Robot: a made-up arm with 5 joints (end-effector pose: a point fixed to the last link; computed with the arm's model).
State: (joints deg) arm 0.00 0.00 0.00 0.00 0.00
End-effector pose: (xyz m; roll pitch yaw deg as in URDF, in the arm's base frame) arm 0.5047 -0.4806 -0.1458 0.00 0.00 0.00
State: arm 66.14 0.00 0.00 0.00 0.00
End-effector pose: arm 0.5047 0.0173 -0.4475 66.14 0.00 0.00
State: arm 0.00 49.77 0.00 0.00 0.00
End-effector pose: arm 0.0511 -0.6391 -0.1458 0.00 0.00 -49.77
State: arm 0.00 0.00 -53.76 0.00 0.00
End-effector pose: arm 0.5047 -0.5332 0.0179 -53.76 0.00 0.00
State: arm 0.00 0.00 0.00 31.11 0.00
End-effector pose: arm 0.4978 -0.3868 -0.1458 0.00 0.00 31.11
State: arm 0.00 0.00 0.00 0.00 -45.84
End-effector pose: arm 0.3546 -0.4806 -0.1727 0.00 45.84 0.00
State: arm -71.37 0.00 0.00 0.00 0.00
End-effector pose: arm 0.5047 -0.3729 0.4672 -71.37 0.00 0.00
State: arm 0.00 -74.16 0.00 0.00 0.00
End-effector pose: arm 0.6097 0.1999 -0.1458 0.00 0.00 74.16
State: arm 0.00 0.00 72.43 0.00 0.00
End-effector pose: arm 0.5047 -0.2587 -0.1813 72.43 0.00 0.00
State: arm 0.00 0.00 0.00 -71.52 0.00
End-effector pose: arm 0.3545 -0.6202 -0.1458 0.00 0.00 -71.52
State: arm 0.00 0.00 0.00 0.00 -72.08
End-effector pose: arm 0.2746 -0.4806 -0.1340 0.00 72.08 0.00
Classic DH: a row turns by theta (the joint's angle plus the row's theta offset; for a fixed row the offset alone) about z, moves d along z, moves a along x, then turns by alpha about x. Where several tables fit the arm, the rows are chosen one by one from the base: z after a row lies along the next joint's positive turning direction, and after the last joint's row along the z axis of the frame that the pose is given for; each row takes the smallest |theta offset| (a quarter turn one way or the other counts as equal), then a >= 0, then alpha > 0; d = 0 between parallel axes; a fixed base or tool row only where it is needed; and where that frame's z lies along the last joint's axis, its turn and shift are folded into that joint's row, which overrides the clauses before.
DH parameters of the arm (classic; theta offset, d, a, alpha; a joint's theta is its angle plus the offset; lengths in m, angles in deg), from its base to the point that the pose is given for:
base (fixed): 90 0.0857 0 90
joint 1: 0 0.107 -0.0709 90
joint 2: 0 0.0977 -0.2745 -90
joint 3: 0 0.2257 -0.1007 -90
joint 4: -90 0.0302 0.0651 90
joint 5: 0 0.0345 0.1069 -90
tool (fixed): 0 -0.164 0 0

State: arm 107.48 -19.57 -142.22 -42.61 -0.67
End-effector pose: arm 0.4714 -0.1141 -0.0741 -12.14 -35.61 -50.55
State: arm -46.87 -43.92 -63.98 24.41 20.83
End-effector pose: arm 0.6819 -0.0921 0.0388 -77.24 54.94 61.53
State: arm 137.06 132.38 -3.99 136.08 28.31
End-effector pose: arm -0.0870 0.1144 0.2076 137.83 16.92 -19.50
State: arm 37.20 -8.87 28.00 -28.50 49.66
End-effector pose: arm 0.6163 -0.2694 -0.3855 57.20 -5.56 -48.52
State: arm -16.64 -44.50 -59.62 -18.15 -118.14
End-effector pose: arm 0.3896 -0.2215 0.1407 -93.52 18.58 -80.19
